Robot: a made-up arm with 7 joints.
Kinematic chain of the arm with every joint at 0, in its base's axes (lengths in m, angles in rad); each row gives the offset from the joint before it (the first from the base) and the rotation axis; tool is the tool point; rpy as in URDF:
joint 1: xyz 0 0 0.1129 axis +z
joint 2: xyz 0 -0.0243 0.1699 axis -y
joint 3: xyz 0 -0.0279 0.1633 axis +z
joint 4: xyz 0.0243 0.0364 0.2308 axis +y
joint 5: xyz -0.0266 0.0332 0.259 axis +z
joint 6: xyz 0 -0.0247 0.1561 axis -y
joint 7: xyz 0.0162 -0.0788 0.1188 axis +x
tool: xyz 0 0 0 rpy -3.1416 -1.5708 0
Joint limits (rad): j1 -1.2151..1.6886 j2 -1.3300..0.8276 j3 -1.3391..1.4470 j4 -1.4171..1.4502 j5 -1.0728..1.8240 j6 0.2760..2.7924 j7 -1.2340..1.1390
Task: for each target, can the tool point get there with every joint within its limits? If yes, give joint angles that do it. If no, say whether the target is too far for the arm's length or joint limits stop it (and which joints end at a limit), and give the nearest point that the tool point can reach.
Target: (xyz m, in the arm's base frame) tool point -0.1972 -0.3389 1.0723
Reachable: yes | joints 1.1190 0.5602 0.6495 0.5394 -0.3610 1.2958 -0.4830
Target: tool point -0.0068 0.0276 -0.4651
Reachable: no: joint limits stop it (at a limit: joint 1, joint 2, joint 4, joint 5) | nearest point -0.0446 0.4761 -0.1492 | short by 0.550 m
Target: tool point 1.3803 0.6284 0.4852
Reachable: no: too far | nearest point 0.8545 0.3890 0.4223 | short by 0.581 m
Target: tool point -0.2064 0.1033 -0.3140
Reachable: no: joint limits stop it (at a limit: joint 1, joint 2, joint 4, joint 5) | nearest point -0.1977 0.4442 -0.1064 | short by 0.399 m
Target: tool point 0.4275 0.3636 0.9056
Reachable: yes | joints 0.4173 -0.5791 0.9854 0.8508 -0.4354 1.5160 -0.8009
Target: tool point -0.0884 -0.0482 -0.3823
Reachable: no: joint limits stop it (at a limit: joint 1, joint 2, joint 4, joint 5) | nearest point 0.0779 -0.4665 -0.1277 | short by 0.517 m
